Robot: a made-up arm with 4 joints. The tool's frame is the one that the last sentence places.
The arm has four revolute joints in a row. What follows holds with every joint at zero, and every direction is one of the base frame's.
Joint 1 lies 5.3 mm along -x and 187.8 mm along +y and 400.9 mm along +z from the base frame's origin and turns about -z.
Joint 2 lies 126.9 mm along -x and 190.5 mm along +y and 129.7 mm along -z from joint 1 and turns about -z.
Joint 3 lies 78.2 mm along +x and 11.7 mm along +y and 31.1 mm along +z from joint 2 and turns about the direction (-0.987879, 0.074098, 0.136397).
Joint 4 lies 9.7 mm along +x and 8.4 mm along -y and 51.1 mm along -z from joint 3 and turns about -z.
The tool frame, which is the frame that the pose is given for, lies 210.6 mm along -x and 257.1 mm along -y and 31.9 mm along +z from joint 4; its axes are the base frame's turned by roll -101.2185, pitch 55.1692 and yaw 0.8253 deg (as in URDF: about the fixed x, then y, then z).
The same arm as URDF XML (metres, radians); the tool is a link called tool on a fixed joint. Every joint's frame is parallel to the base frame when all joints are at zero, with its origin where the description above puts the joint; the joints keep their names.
<robot name="arm">
<joint name="joint 1" type="continuous"><parent link="base"/><child link="link1"/><origin xyz="-0.0053 0.1878 0.4009" rpy="0 0 0"/><axis xyz="0 0 -1"/></joint>
<joint name="joint 2" type="continuous"><parent link="link1"/><child link="link2"/><origin xyz="-0.1269 0.1905 -0.1297" rpy="0 0 0"/><axis xyz="0 0 -1"/></joint>
<joint name="joint 3" type="continuous"><parent link="link2"/><child link="link3"/><origin xyz="0.0782 0.0117 0.0311" rpy="0 0 0"/><axis xyz="-0.987879 0.074098 0.136397"/></joint>
<joint name="joint 4" type="continuous"><parent link="link3"/><child link="link4"/><origin xyz="0.0097 -0.0084 -0.0511" rpy="0 0 0"/><axis xyz="0 0 -1"/></joint>
<joint name="tool_joint" type="fixed"><parent link="link4"/><child link="tool"/><origin xyz="-0.2106 -0.2571 0.0319" rpy="-1.7666 0.9629 0.0144"/></joint>
<link name="base"/>
<link name="link1"/>
<link name="link2"/>
<link name="link3"/>
<link name="link4"/>
<link name="tool"/>
</robot>

